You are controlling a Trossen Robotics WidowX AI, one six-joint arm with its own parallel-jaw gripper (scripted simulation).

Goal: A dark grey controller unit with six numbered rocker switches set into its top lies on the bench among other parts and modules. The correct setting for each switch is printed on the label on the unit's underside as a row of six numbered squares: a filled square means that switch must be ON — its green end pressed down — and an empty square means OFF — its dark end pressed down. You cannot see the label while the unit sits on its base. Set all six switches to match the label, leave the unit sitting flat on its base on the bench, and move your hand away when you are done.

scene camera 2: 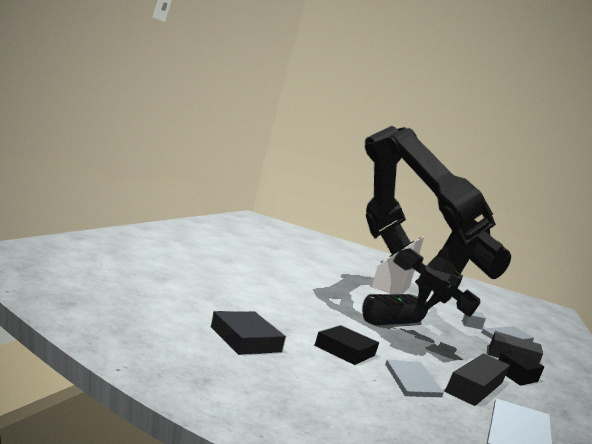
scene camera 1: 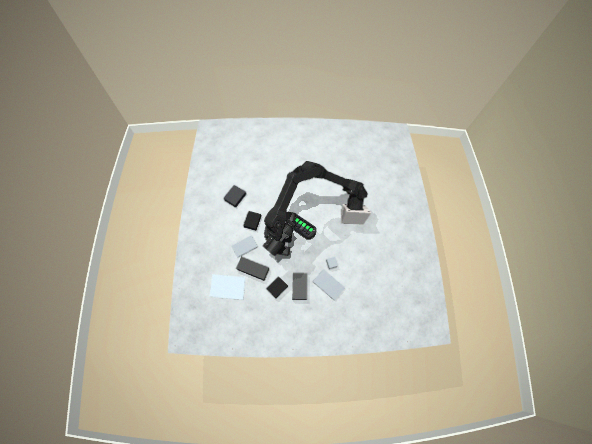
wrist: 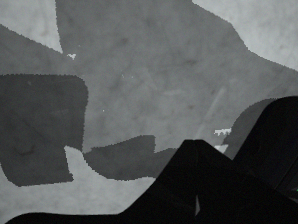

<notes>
My gripper point(scene camera 2: 414, 318) is shut, holding nothing. Also in view: a white plate point(scene camera 1: 223, 286).
My gripper is seen too in the wrist view point(wrist: 192, 148). The wrist view misses the white plate: it is out of frame.
</notes>
